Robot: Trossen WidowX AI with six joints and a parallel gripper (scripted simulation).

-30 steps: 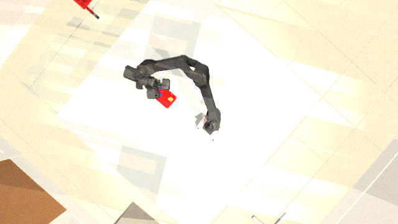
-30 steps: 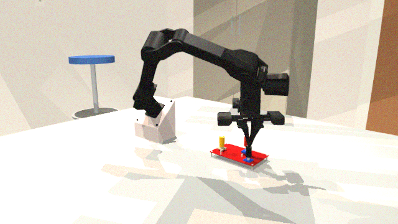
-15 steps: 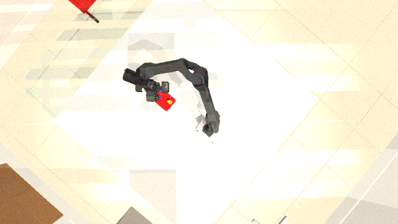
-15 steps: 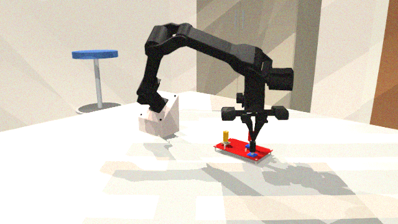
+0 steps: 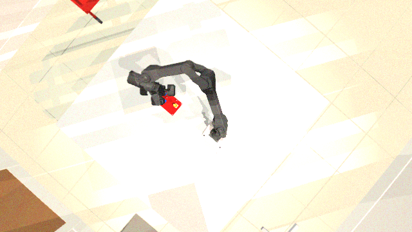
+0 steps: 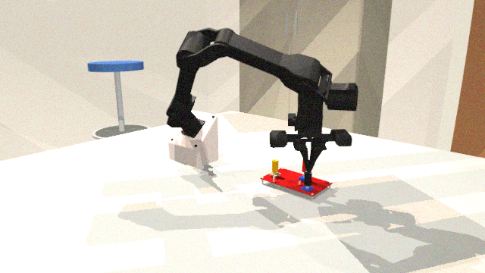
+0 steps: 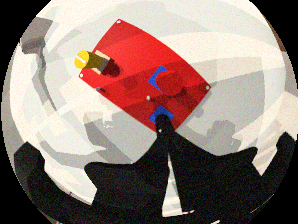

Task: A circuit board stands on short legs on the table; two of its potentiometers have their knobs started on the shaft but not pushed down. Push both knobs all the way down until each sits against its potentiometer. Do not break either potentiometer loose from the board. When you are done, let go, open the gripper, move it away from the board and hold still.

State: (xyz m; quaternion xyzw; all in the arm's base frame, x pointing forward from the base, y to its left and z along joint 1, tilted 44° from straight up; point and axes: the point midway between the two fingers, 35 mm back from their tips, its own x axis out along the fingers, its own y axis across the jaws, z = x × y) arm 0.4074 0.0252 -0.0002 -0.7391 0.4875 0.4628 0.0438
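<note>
My gripper tip is 10 mm above the black knob. From my gripper tip the other things lie so: yellow knob 110 mm behind, 10 mm to the left, 10 mm below.
</note>
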